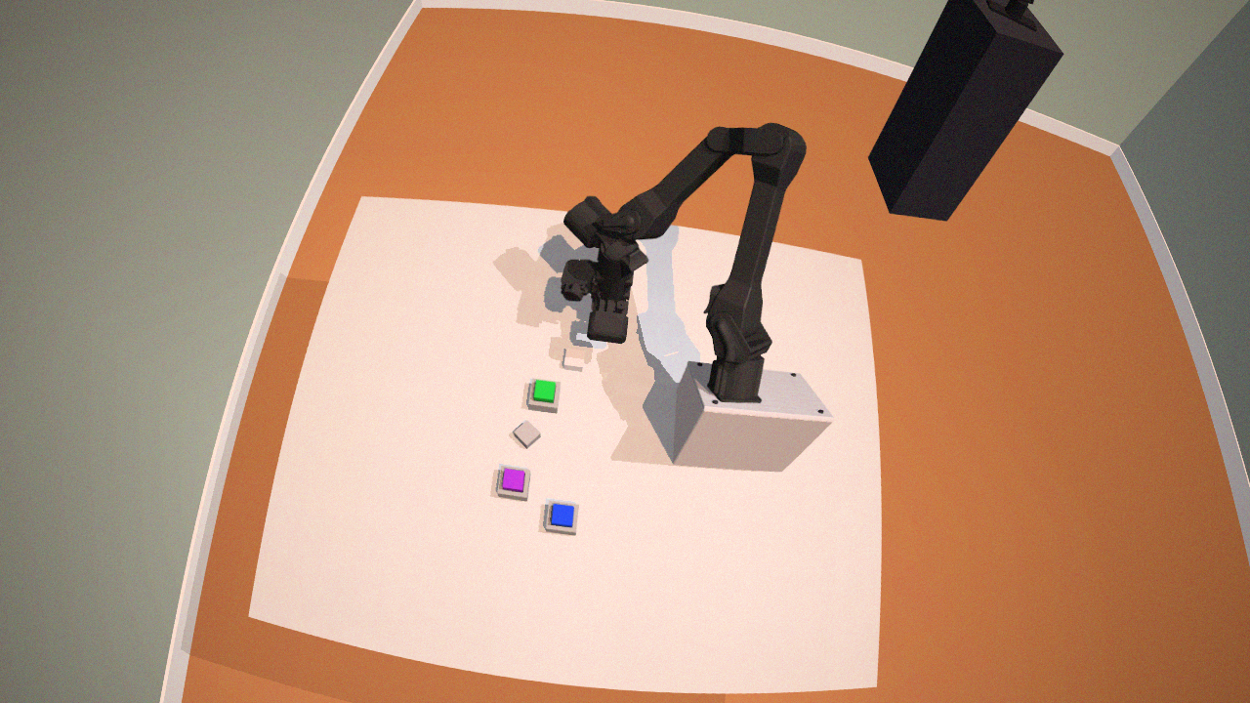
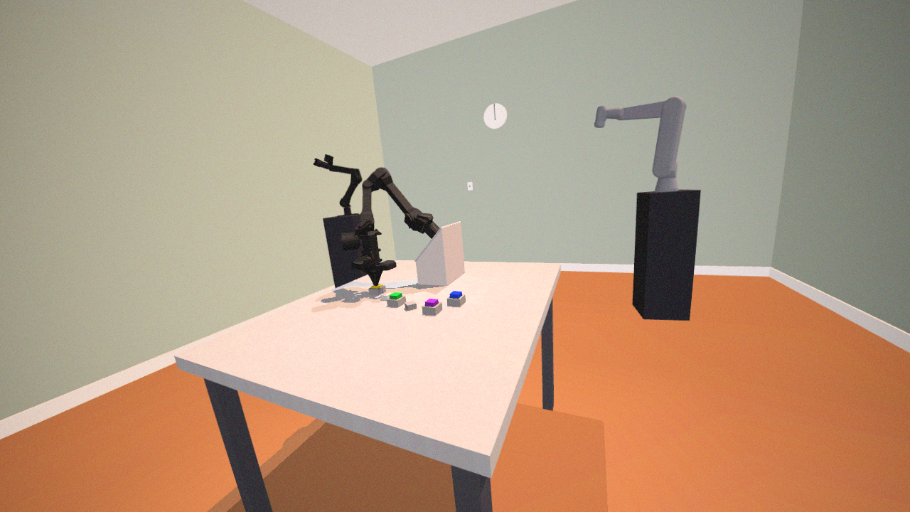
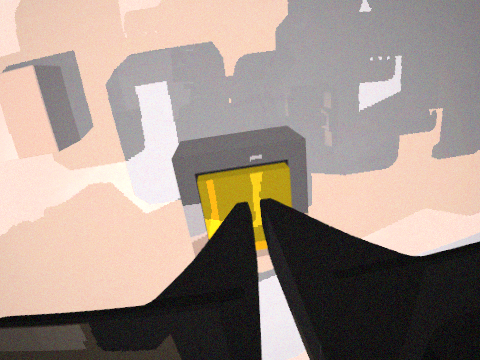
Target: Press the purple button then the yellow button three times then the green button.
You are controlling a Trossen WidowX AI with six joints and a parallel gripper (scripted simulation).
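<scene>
Right now the yellow button is 10 mm below my gripper tip. Round my gripper tip: purple button (300 mm to the left, 160 mm ahead); green button (150 mm to the left, 110 mm ahead); white block (80 mm to the left, 60 mm ahead, 20 mm below).
</scene>
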